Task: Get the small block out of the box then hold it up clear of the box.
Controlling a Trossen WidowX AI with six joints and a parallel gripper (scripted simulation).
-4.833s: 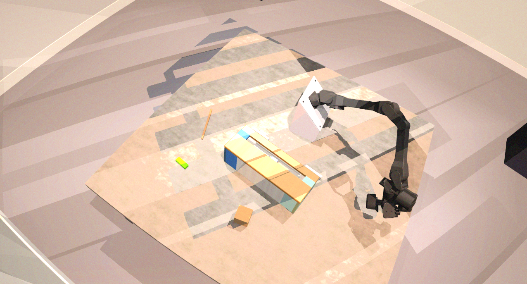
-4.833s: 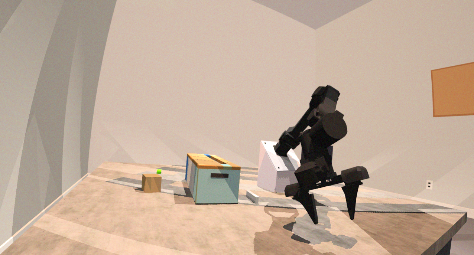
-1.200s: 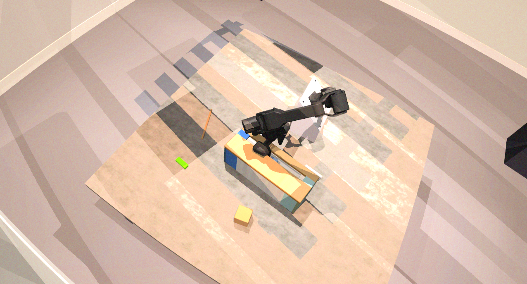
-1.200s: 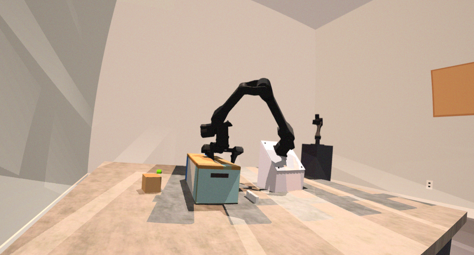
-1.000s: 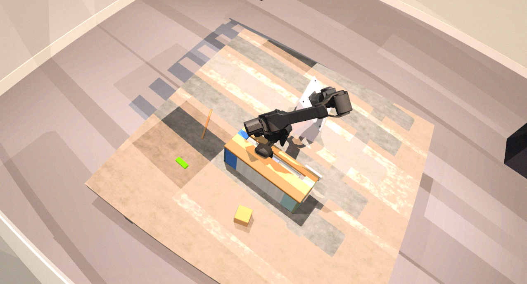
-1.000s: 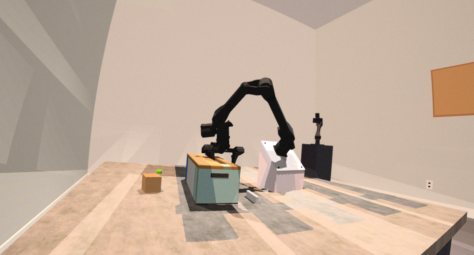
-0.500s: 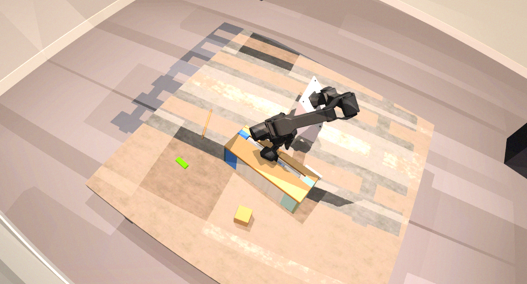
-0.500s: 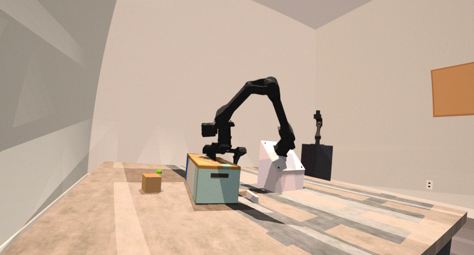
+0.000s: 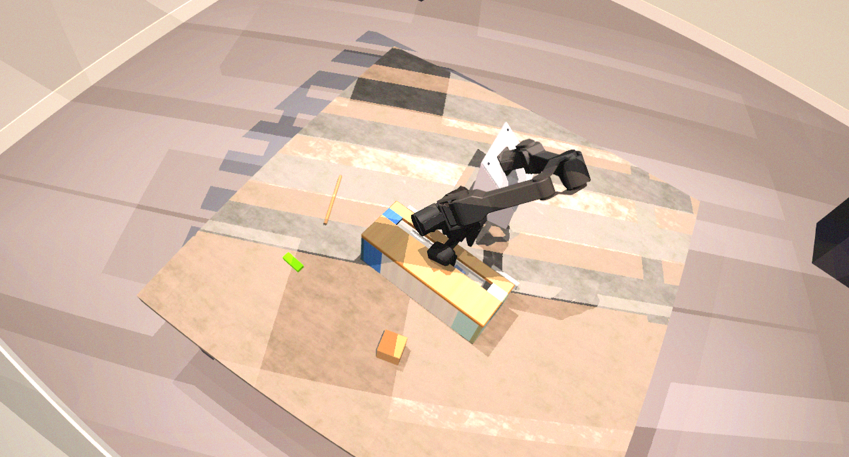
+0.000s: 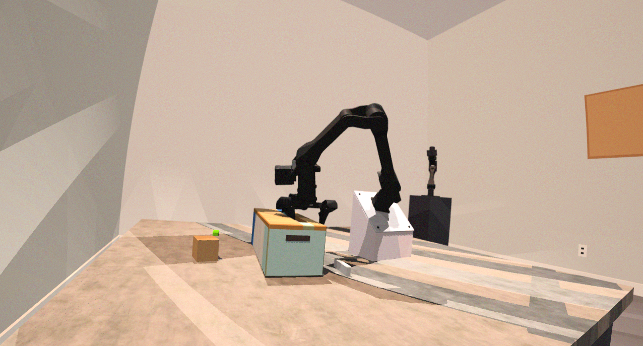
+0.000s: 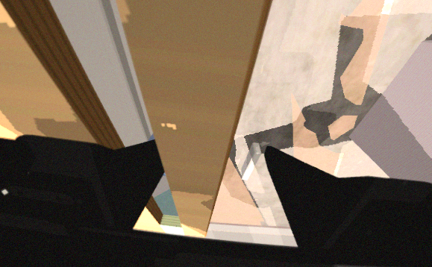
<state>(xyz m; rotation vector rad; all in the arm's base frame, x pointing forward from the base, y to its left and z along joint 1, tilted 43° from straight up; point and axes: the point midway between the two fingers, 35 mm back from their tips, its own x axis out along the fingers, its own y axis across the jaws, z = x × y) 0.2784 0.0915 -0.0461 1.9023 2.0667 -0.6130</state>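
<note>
Now: the block 50 mm ahead of my gripper tip and 20 mm to the left of it. Round my gripper tip: box: 30 mm ahead, 30 mm to the right, 20 mm below; thin wooden stick: 30 mm ahead, 420 mm to the right, 80 mm below.
</note>
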